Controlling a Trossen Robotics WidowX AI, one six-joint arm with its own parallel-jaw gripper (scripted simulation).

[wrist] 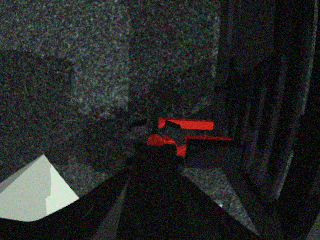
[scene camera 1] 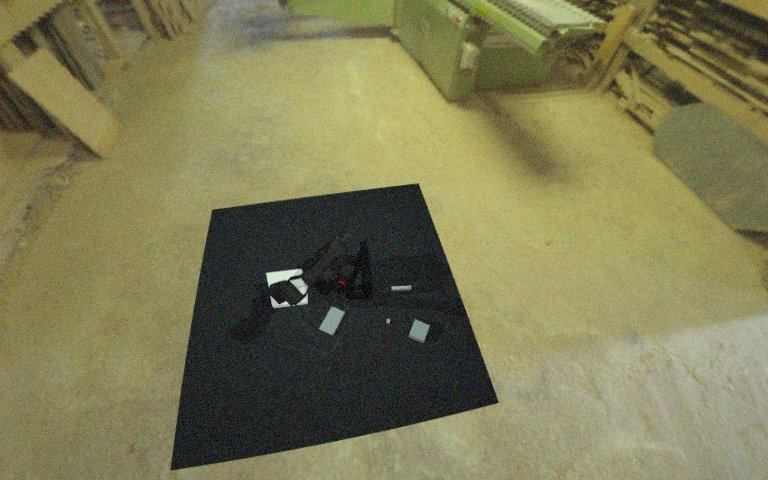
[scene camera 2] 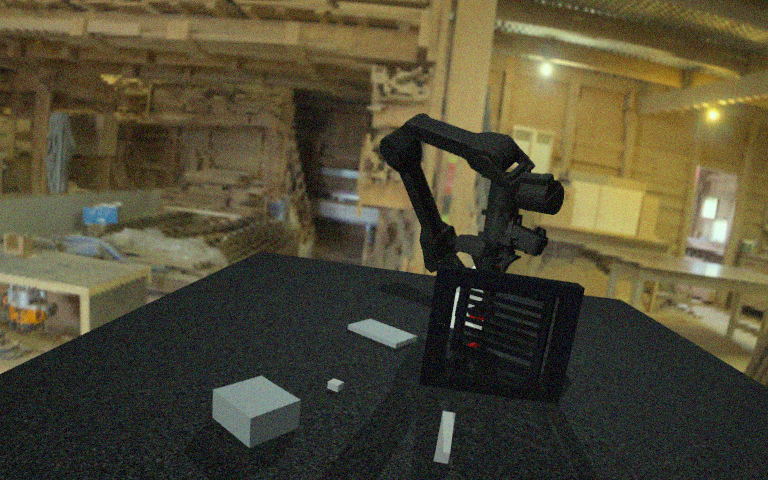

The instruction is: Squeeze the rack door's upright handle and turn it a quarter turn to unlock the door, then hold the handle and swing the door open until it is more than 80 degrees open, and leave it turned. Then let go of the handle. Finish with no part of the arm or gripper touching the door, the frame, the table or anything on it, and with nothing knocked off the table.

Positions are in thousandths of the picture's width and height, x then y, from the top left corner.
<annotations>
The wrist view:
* my gripper: 480,748
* slatted door: 792,506
</annotations>
